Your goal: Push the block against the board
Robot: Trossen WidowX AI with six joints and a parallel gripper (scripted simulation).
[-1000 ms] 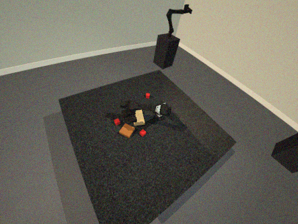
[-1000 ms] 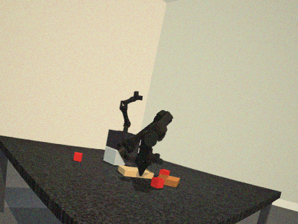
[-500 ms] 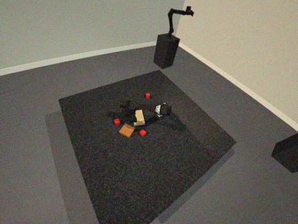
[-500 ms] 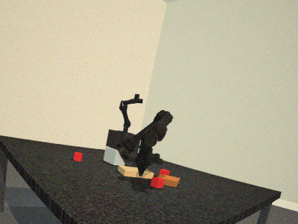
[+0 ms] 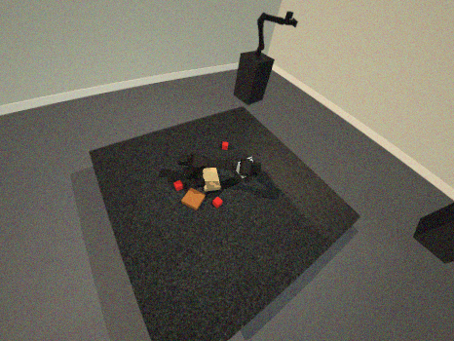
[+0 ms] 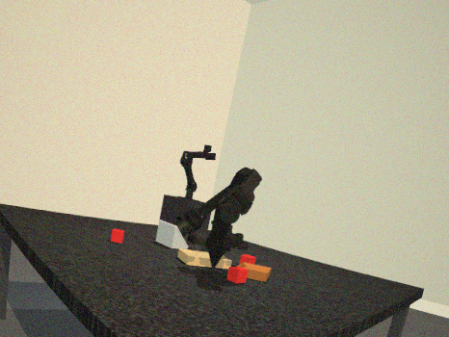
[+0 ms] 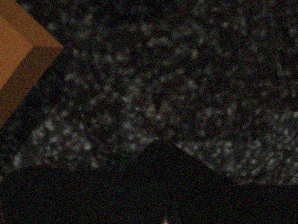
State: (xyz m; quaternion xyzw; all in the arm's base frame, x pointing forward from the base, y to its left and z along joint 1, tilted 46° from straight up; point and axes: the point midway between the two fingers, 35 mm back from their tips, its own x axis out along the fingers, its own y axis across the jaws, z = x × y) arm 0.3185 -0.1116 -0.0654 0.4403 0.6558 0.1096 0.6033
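The tan flat board lies 70 mm behind my gripper tip, 40 mm to the left of it and 10 mm above it. From my gripper tip the other things lie so: orange square block 90 mm ahead, 90 mm to the left, 10 mm above.
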